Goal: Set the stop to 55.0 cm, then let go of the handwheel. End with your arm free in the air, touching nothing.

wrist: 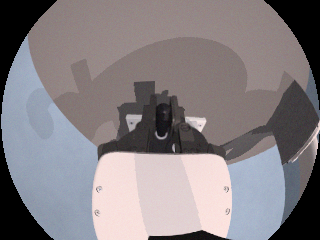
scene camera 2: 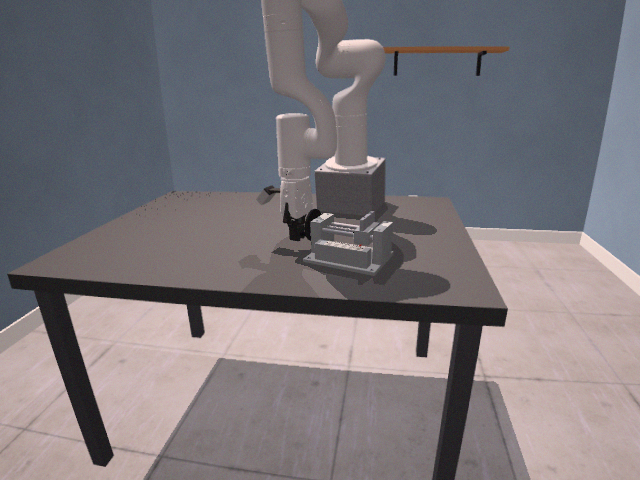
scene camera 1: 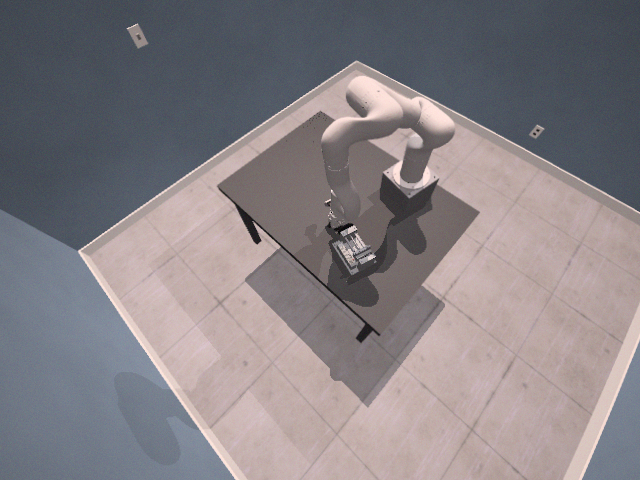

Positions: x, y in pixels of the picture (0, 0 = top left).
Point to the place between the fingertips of my gripper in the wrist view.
At 163, 104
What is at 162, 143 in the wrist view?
A black handwheel.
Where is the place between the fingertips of my gripper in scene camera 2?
297, 239
